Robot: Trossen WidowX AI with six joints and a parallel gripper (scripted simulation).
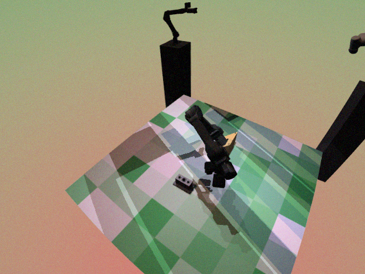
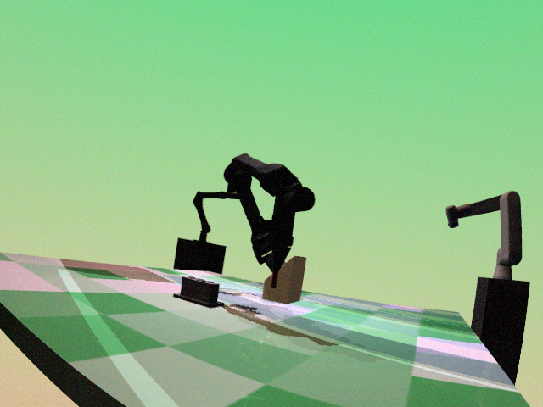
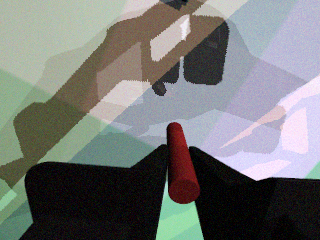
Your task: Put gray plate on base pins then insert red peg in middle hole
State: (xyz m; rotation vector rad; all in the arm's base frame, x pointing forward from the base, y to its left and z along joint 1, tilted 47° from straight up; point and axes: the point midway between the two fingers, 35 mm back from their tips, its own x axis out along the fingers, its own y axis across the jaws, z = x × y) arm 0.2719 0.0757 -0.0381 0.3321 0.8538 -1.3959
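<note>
Right now my gripper tip is 18 cm to the left of the gray plate, 7 cm short of it and 6 cm above it. Round my gripper tip: red peg: right at my gripper tip.
</note>
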